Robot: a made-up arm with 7 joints. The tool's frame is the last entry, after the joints.
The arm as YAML. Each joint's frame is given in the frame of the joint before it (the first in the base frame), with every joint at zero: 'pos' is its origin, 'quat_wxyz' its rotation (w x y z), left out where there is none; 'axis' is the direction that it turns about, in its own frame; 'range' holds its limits. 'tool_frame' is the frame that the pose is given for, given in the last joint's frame.
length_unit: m
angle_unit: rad
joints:
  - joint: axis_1
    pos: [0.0, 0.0, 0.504]
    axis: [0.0, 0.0, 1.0]
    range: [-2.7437, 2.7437]
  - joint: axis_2
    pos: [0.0, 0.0, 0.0]
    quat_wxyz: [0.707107, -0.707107, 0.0, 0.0]
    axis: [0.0, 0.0, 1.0]
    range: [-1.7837, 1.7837]
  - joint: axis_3
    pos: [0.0, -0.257, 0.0]
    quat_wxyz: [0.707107, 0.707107, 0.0, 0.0]
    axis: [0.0, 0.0, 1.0]
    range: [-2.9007, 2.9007]
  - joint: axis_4
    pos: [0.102, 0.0, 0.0]
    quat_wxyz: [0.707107, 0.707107, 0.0, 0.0]
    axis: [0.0, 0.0, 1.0]
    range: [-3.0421, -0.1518]
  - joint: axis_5
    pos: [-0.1, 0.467, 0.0]
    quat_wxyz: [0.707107, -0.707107, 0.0, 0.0]
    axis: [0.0, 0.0, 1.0]
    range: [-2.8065, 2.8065]
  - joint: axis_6
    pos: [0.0, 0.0, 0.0]
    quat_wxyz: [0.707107, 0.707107, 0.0, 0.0]
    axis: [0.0, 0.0, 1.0]
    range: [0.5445, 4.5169]
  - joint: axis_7
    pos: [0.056, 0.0, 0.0]
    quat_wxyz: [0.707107, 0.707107, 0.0, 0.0]
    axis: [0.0, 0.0, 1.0]
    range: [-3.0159, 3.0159]
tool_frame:
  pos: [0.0, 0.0, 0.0]
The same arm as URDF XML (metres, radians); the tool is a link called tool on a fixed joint. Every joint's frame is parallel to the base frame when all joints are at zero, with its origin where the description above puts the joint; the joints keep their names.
<robot name="arm">
  <link name="base"/>
  <link name="link1"/>
  <link name="link2"/>
  <link name="link3"/>
  <link name="link4"/>
  <link name="link5"/>
  <link name="link6"/>
  <link name="link7"/>
  <link name="tool"/>
  <joint name="axis_1" type="revolute">
    <parent link="base"/>
    <child link="link1"/>
    <origin xyz="0.0000 0.0000 0.5040" rpy="0.0000 0.0000 0.0000"/>
    <axis xyz="0 0 1"/>
    <limit lower="-2.7437" upper="2.7437"/>
  </joint>
  <joint name="axis_2" type="revolute">
    <parent link="link1"/>
    <child link="link2"/>
    <origin xyz="0.0000 0.0000 0.0000" rpy="0.0000 0.0000 0.0000"/>
    <axis xyz="0 1 0"/>
    <limit lower="-1.7837" upper="1.7837"/>
  </joint>
  <joint name="axis_3" type="revolute">
    <parent link="link2"/>
    <child link="link3"/>
    <origin xyz="0.0000 0.0000 0.2570" rpy="0.0000 0.0000 0.0000"/>
    <axis xyz="0 0 1"/>
    <limit lower="-2.9007" upper="2.9007"/>
  </joint>
  <joint name="axis_4" type="revolute">
    <parent link="link3"/>
    <child link="link4"/>
    <origin xyz="0.1020 0.0000 0.0000" rpy="0.0000 0.0000 0.0000"/>
    <axis xyz="0 -1 0"/>
    <limit lower="-3.0421" upper="-0.1518"/>
  </joint>
  <joint name="axis_5" type="revolute">
    <parent link="link4"/>
    <child link="link5"/>
    <origin xyz="-0.1000 0.0000 0.4670" rpy="0.0000 0.0000 0.0000"/>
    <axis xyz="0 0 1"/>
    <limit lower="-2.8065" upper="2.8065"/>
  </joint>
  <joint name="axis_6" type="revolute">
    <parent link="link5"/>
    <child link="link6"/>
    <origin xyz="0.0000 0.0000 0.0000" rpy="0.0000 0.0000 0.0000"/>
    <axis xyz="0 -1 0"/>
    <limit lower="0.5445" upper="4.5169"/>
  </joint>
  <joint name="axis_7" type="revolute">
    <parent link="link6"/>
    <child link="link7"/>
    <origin xyz="0.0560 0.0000 0.0000" rpy="0.0000 0.0000 0.0000"/>
    <axis xyz="0 0 -1"/>
    <limit lower="-3.0159" upper="3.0159"/>
  </joint>
  <joint name="tool_joint" type="fixed">
    <parent link="link7"/>
    <child link="tool"/>
    <origin xyz="0.0000 0.0000 0.0000" rpy="3.1416 0.0000 0.0000"/>
  </joint>
</robot>

